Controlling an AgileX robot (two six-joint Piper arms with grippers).
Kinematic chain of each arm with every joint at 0, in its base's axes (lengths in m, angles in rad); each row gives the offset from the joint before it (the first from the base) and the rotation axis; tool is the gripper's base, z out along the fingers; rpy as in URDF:
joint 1: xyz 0 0 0.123 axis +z
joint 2: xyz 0 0 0 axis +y
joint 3: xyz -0.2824 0 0.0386 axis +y
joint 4: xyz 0.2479 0 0.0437 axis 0.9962 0 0.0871
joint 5: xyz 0 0 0 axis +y
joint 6: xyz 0.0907 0 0.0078 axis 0.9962 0 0.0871
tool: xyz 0 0 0 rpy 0 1.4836 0
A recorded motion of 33 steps. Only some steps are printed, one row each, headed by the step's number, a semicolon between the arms.
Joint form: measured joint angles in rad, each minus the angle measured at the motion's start. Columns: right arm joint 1, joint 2, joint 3, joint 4, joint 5, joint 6; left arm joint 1, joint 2, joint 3, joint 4, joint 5, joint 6.
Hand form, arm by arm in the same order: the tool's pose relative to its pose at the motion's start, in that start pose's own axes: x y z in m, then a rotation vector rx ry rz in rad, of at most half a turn. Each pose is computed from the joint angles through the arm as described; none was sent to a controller.
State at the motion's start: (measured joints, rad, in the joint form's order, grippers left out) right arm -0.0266 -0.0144 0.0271 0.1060 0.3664 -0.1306; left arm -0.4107 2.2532 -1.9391 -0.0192 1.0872 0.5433
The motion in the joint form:
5: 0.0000 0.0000 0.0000 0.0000 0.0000 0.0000; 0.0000 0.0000 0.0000 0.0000 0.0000 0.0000
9: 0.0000 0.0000 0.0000 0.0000 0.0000 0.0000; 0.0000 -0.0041 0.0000 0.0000 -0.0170 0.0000
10: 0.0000 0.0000 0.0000 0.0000 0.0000 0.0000; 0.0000 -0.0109 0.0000 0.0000 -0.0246 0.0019
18: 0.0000 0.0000 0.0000 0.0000 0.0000 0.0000; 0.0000 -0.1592 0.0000 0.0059 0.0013 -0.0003
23: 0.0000 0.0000 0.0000 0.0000 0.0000 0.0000; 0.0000 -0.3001 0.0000 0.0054 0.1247 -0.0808
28: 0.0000 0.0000 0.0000 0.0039 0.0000 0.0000; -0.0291 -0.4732 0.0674 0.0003 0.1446 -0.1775
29: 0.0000 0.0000 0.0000 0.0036 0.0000 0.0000; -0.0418 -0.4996 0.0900 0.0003 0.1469 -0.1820
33: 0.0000 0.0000 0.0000 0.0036 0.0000 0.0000; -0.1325 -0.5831 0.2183 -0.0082 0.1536 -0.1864
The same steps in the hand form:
5: 0.0000 0.0000 0.0000 0.0000 0.0000 0.0000; 0.0000 0.0000 0.0000 0.0000 0.0000 0.0000
9: 0.0000 0.0000 0.0000 0.0000 0.0000 0.0000; -0.0015 0.0009 -0.0020 -0.0109 -0.0181 0.0001
10: 0.0000 0.0000 0.0000 0.0000 0.0000 0.0000; -0.0024 0.0014 -0.0053 -0.0183 -0.0304 0.0021
18: 0.0000 0.0000 0.0000 0.0000 0.0000 0.0000; -0.0022 0.0004 -0.0772 -0.0850 -0.1331 0.0047
23: 0.0000 0.0000 0.0000 0.0000 0.0000 0.0000; 0.0136 -0.0104 -0.1424 -0.0870 -0.1523 -0.0739
28: 0.0000 0.0001 0.0000 -0.0014 -0.0002 0.0036; 0.0326 -0.0363 -0.2018 -0.1021 -0.2404 -0.1423
29: 0.0000 0.0001 0.0000 -0.0013 -0.0002 0.0034; 0.0356 -0.0436 -0.2069 -0.0977 -0.2438 -0.1349
33: 0.0000 0.0001 0.0000 -0.0013 -0.0002 0.0034; 0.0437 -0.0850 -0.2069 -0.0383 -0.2121 -0.0570

